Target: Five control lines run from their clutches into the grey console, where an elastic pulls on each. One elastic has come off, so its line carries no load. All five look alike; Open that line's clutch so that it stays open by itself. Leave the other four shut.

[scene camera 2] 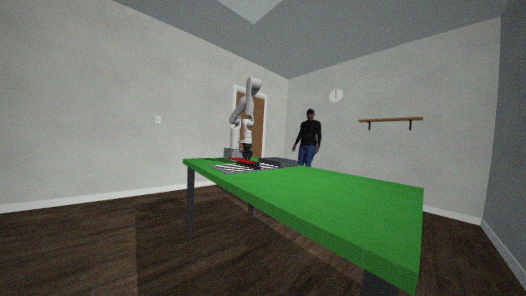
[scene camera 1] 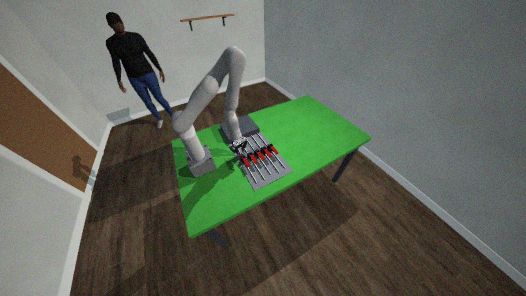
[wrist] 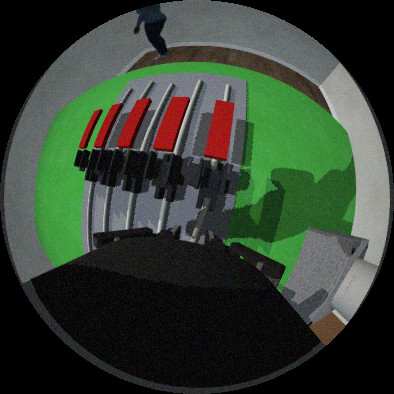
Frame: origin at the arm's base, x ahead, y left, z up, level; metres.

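Seen in the pictures: gripper, between the fingertips: [scene camera 1: 240, 153] [wrist: 192, 234]; arm's base, origin of its link: [scene camera 2: 234, 148] [scene camera 1: 198, 155].
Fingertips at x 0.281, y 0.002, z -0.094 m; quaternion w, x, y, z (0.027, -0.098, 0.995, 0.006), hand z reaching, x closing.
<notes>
Offsets run from my fingertips to a thing's top centre. "*": to the spot under its first point. Level surfaces: height alone.
Five red clutch handles show in a row on the grey board {0.014 m down} [scene camera 1: 258, 187] [wrist: 240, 89], all lying over at a similar angle, pointing away from the console {0.062 m ahead, 0.281 m left, 0.030 m up} [scene camera 1: 250, 124] [scene camera 2: 283, 162]. The handle at the robot-base end {* 0.011 m ahead, 0.132 m right, 0.041 m up} [scene camera 1: 246, 162] [wrist: 219, 130] is rightmost in the wrist view. Its pale line {* 0.004 m back, 0.021 m right, 0.005 m down} [wrist: 201, 220] runs from the black clutch towards my gripper [wrist: 192, 234] [scene camera 2: 247, 156]. My gripper is partly open, one fingertip on each side of this line in the wrist view. Whether the fingers touch it is unclear. The console is hidden in the wrist view, and elastics cannot be made out.
The other handles {0.063 m ahead, 0.103 m right, 0.042 m up} [wrist: 171, 124] {0.117 m ahead, 0.096 m right, 0.042 m up} [wrist: 134, 123] {0.172 m ahead, 0.088 m right, 0.042 m up} [wrist: 108, 126] {0.226 m ahead, 0.080 m right, 0.042 m up} [wrist: 90, 129] and their lines stand to the left in the wrist view. The arm's grey base block [scene camera 1: 201, 163] [wrist: 320, 262] is beside the board on the green table {0.017 m down} [scene camera 1: 320, 130]. A person [scene camera 1: 131, 55] stands behind the table.
</notes>
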